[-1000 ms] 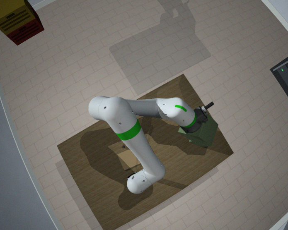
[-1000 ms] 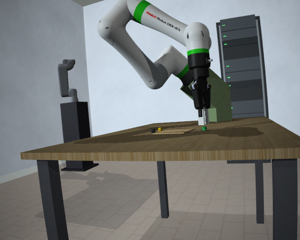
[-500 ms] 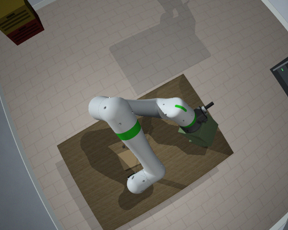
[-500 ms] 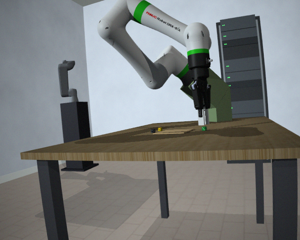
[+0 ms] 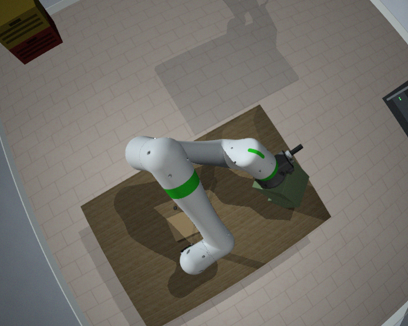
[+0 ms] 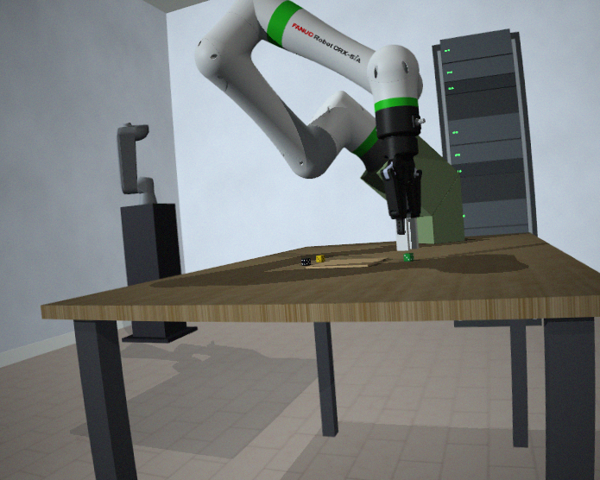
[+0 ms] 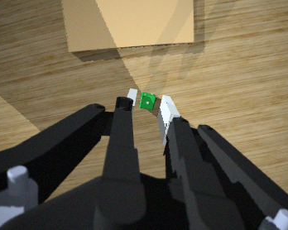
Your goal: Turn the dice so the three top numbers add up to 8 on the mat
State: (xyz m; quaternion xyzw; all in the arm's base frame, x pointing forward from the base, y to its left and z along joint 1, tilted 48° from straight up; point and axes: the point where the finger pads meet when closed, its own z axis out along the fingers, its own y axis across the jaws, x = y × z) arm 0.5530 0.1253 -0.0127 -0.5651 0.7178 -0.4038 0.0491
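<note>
Right now the green die is 5 cm below my hand. Round my hand: tan mat (13 cm to the right, 5 cm below, 1 cm behind); yellow die (22 cm to the right, 9 cm behind, 5 cm below); black die (24 cm to the right, 5 cm below, 3 cm behind).
</note>
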